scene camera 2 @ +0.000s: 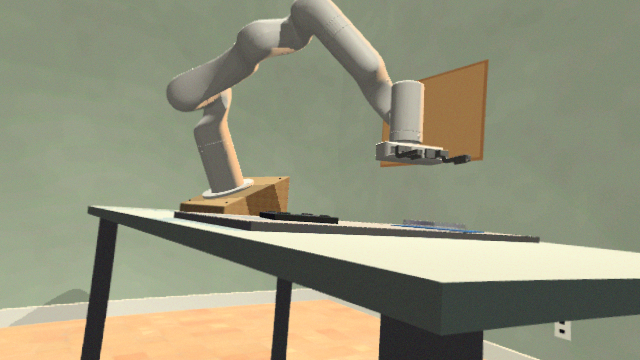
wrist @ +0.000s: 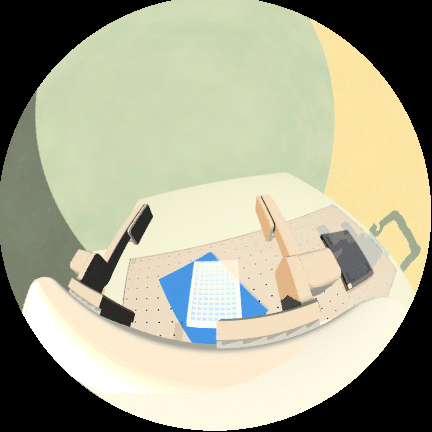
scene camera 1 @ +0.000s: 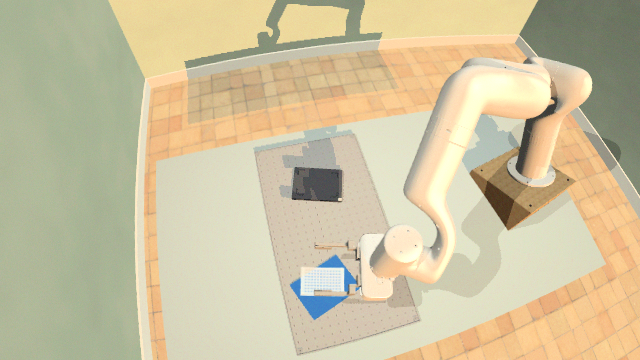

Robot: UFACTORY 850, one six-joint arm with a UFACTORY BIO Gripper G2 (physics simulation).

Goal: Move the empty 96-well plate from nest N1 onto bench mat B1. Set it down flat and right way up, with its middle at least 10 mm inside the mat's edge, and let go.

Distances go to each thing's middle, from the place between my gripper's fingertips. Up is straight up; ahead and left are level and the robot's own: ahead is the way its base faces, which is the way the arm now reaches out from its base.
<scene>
My hand is 30 mm past the 96-well plate (scene camera 1: pixel 312 278) and 150 mm above it. The rest, counted from my hand: nest N1 (scene camera 1: pixel 316 184): 60 mm behind, 320 mm to the right, 160 mm below; then blue bench mat B1 (scene camera 1: pixel 316 305): 30 mm behind, 20 mm to the left, 160 mm below.
</scene>
